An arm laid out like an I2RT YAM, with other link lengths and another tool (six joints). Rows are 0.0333 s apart.
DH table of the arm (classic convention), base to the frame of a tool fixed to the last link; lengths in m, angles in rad. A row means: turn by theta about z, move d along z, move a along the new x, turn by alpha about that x. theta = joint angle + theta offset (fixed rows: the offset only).
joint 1: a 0.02, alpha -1.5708, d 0.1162, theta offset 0
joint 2: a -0.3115, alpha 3.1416, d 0, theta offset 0
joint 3: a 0.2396, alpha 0, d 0, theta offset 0.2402
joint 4: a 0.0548, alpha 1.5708, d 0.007, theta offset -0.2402
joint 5: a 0, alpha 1.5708, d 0.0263, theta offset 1.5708
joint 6: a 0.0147, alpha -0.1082, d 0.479, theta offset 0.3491
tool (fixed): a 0, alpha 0, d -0.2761, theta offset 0
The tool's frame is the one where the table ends.
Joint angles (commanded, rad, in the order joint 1, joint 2, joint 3, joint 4, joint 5, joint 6), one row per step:
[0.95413, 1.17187, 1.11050, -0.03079, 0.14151, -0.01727]
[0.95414, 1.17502, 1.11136, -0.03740, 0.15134, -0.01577]
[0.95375, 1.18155, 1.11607, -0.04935, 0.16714, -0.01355]
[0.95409, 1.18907, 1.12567, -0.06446, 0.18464, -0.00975]
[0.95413, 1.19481, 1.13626, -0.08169, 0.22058, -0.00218]
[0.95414, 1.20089, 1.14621, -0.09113, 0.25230, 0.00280]
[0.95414, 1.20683, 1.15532, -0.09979, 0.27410, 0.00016]
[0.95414, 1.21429, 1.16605, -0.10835, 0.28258, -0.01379]
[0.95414, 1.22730, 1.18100, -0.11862, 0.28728, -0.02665]
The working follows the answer.
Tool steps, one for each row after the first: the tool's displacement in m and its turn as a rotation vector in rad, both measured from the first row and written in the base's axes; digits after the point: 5 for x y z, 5 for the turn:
[0.00175, -0.00096, -0.00239, -0.00678, 0.00545, -0.00992]
[0.00483, -0.00238, -0.00546, -0.01744, 0.01361, -0.02625]
[0.00797, -0.00385, -0.00730, -0.02660, 0.02209, -0.04373]
[0.01304, -0.00911, -0.00843, -0.03376, 0.03077, -0.08026]
[0.01761, -0.01345, -0.00798, -0.03681, 0.03395, -0.11234]
[0.02082, -0.01603, -0.00760, -0.04475, 0.03276, -0.13369]
[0.02262, -0.01574, -0.00687, -0.06005, 0.02525, -0.14042]
[0.02492, -0.01353, -0.00668, -0.07695, 0.02049, -0.14341]

Tool pose at each row, in the base's axes (x y z in m, rotation vector in rad; rounded; the steps above come from the unrounded poses):
[0.27234, 0.28178, 0.41960, -1.53578, 0.88750, -0.29033]
[0.27410, 0.28082, 0.41721, -1.53946, 0.89945, -0.29672]
[0.27718, 0.27940, 0.41415, -1.54475, 0.91852, -0.30763]
[0.28031, 0.27793, 0.41230, -1.54816, 0.93881, -0.31841]
[0.28539, 0.27267, 0.41118, -1.54151, 0.97434, -0.34194]
[0.28995, 0.26833, 0.41162, -1.53116, 1.00199, -0.36436]
[0.29316, 0.26575, 0.41201, -1.52868, 1.01761, -0.38470]
[0.29496, 0.26604, 0.41274, -1.53778, 1.01662, -0.40286]
[0.29726, 0.26825, 0.41292, -1.55071, 1.01482, -0.41711]

